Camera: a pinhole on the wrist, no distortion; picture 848 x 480 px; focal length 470.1 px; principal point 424.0 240.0 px. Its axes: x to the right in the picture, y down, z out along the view. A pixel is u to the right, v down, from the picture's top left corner.
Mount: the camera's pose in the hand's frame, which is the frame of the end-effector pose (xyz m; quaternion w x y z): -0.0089 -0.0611 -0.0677 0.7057 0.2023 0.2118 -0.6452
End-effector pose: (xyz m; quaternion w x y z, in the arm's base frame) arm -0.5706 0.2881 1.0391 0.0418 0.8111 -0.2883 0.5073
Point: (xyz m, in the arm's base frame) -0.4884 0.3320 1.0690
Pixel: 261.5 431.2
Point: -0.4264 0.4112 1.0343
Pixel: 462.4 215.2
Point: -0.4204 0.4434 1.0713
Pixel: 583.0 256.6
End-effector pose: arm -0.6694 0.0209 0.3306 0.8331 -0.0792 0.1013 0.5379
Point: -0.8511 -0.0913 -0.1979
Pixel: behind the camera
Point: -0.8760 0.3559 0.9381
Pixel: outside the picture
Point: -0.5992 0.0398 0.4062
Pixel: 105.9 377.2
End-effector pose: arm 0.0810 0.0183 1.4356 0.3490 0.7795 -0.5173 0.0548
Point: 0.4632 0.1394 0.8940
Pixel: 662.6 73.9
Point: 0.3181 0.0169 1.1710
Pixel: 584.3 210.5
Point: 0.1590 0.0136 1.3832
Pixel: 302.6 361.4
